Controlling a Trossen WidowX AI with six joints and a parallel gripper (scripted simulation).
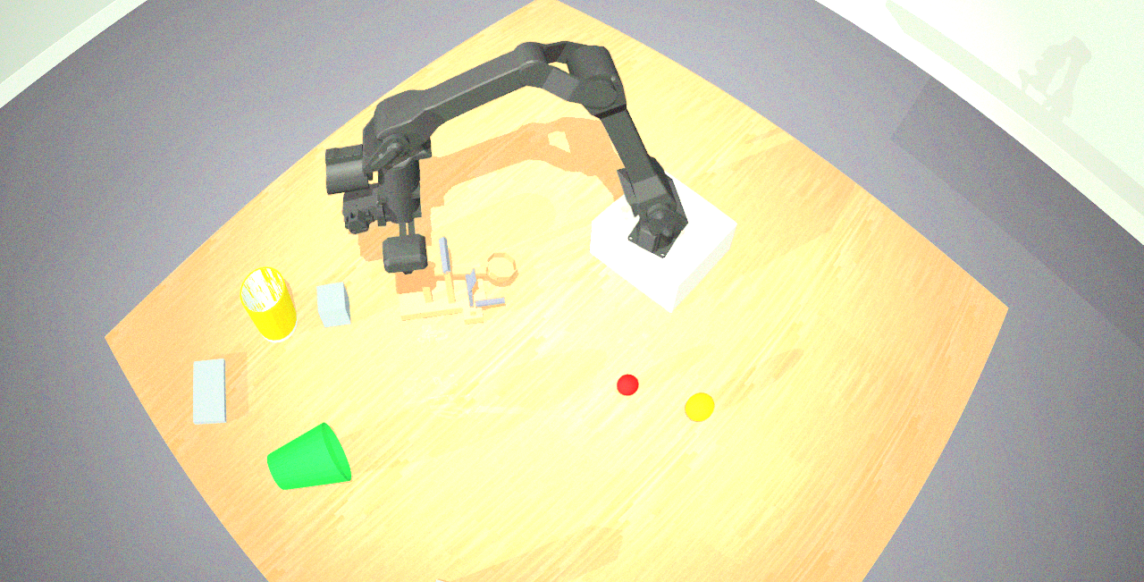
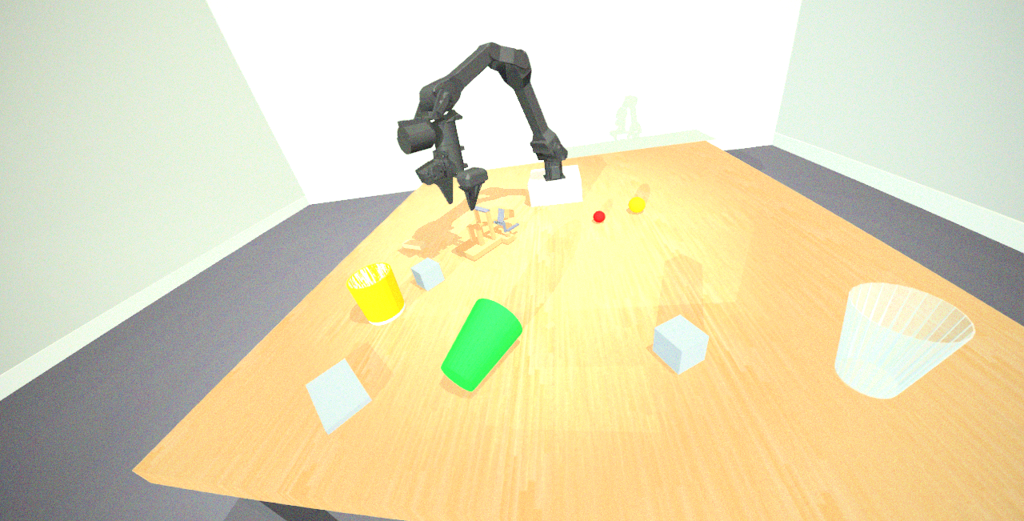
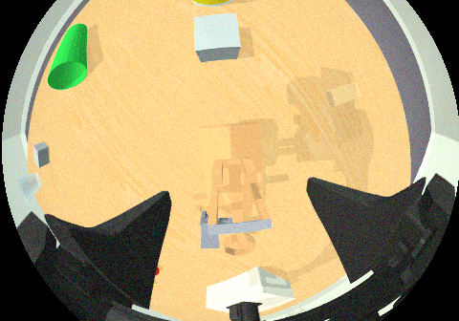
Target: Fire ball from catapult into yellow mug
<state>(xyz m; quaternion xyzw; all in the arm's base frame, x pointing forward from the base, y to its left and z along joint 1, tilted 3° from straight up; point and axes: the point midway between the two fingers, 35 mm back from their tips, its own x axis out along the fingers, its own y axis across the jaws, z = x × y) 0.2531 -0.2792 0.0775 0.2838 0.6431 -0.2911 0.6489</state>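
Now: gripper tip 40 mm past the red ball, 360 mm to the right of it and 120 mm above it. From my gripper tip the other things lie so: small tan block 90 mm behind, 190 mm to the right, 130 mm below; yellow mug 180 mm ahead, 190 mm to the right, 110 mm below; wooden catapult 40 mm behind, 70 mm to the left, 80 mm below.
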